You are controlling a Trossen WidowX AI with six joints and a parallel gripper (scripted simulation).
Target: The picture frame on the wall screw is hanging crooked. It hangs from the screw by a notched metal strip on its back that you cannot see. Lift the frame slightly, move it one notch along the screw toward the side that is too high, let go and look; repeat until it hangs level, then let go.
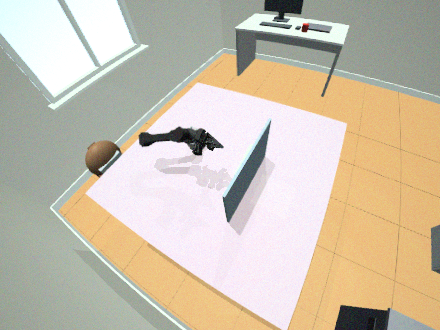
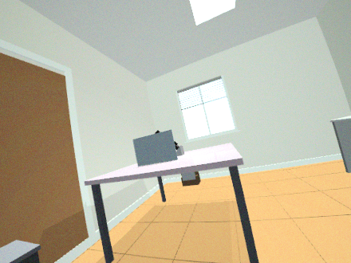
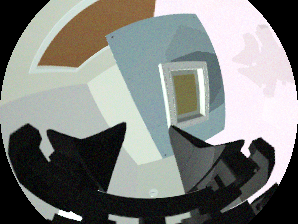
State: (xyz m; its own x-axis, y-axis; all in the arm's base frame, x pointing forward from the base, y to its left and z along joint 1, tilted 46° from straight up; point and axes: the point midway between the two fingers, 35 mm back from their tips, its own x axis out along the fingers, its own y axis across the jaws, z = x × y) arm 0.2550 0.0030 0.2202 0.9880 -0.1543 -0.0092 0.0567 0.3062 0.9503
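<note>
My gripper tip is now 13 cm short of the picture frame, 11 cm above it and 1 cm to the right of it. The rest, counted from my gripper tip: grey-blue wall panel: 14 cm ahead, 12 cm below, 1 cm to the right.
</note>
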